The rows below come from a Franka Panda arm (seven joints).
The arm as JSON. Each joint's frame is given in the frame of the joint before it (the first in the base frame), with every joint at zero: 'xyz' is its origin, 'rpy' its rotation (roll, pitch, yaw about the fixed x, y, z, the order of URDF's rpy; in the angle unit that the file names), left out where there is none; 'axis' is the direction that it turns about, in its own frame. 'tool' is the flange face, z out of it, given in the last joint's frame.
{
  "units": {
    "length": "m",
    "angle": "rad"
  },
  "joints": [
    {
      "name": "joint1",
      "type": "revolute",
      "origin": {
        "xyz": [
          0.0,
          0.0,
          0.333
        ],
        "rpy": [
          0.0,
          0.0,
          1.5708
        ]
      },
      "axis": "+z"
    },
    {
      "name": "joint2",
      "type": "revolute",
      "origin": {
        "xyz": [
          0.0,
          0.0,
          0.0
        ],
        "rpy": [
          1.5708,
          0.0,
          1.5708
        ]
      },
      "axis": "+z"
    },
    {
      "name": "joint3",
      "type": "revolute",
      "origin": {
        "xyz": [
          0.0,
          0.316,
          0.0
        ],
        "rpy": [
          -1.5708,
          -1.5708,
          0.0
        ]
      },
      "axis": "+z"
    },
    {
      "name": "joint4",
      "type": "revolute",
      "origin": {
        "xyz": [
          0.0,
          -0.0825,
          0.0
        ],
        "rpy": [
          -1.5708,
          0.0,
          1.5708
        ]
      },
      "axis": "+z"
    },
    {
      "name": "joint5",
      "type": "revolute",
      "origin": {
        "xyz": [
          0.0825,
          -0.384,
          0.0
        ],
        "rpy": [
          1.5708,
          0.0,
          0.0
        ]
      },
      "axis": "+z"
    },
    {
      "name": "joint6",
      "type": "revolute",
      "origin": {
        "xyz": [
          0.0,
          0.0,
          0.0
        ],
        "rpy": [
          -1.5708,
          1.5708,
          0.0
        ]
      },
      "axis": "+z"
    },
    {
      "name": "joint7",
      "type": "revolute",
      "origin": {
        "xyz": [
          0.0,
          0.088,
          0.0
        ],
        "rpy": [
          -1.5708,
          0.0,
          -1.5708
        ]
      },
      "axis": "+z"
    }
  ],
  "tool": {
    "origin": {
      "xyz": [
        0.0,
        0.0,
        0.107
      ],
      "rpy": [
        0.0,
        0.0,
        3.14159
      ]
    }
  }
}
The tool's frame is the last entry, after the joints.
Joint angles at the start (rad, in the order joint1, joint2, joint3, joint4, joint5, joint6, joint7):
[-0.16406, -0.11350, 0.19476, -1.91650, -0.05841, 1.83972, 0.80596]
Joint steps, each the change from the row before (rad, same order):
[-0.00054, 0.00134, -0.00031, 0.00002, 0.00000, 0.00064, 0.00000]
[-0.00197, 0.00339, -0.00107, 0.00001, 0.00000, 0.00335, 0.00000]
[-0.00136, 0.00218, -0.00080, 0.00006, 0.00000, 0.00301, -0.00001]
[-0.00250, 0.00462, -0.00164, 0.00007, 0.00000, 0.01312, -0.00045]
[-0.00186, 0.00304, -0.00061, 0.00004, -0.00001, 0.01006, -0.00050]
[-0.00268, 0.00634, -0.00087, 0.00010, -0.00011, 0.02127, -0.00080]
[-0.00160, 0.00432, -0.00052, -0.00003, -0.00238, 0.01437, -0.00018]
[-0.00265, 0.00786, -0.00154, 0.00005, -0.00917, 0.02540, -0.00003]
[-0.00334, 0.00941, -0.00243, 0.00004, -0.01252, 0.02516, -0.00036]
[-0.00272, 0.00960, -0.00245, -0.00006, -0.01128, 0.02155, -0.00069]
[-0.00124, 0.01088, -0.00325, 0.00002, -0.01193, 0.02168, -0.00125]
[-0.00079, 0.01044, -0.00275, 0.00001, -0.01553, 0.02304, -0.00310]
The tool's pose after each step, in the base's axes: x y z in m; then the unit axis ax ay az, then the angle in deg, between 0 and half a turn. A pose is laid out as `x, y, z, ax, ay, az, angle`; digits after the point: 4 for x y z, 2 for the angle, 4 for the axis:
0.5313, 0.0151, 0.5430, 0.9278, -0.3718, 0.0313, 176.69
0.5324, 0.0134, 0.5415, 0.9273, -0.3731, 0.0311, 176.73
0.5332, 0.0122, 0.5407, 0.9269, -0.3740, 0.0314, 176.78
0.5356, 0.0099, 0.5395, 0.9262, -0.3754, 0.0351, 177.03
0.5372, 0.0086, 0.5389, 0.9258, -0.3760, 0.0382, 177.22
0.5407, 0.0067, 0.5376, 0.9252, -0.3767, 0.0448, 177.63
0.5430, 0.0053, 0.5366, 0.9249, -0.3769, 0.0496, 177.79
0.5472, 0.0023, 0.5350, 0.9244, -0.3768, 0.0591, 177.82
0.5515, -0.0018, 0.5324, 0.9239, -0.3766, 0.0682, 177.65
0.5554, -0.0055, 0.5294, 0.9235, -0.3761, 0.0753, 177.46
0.5595, -0.0089, 0.5257, 0.9235, -0.3747, 0.0819, 177.23
0.5636, -0.0118, 0.5224, 0.9242, -0.3712, 0.0900, 176.86

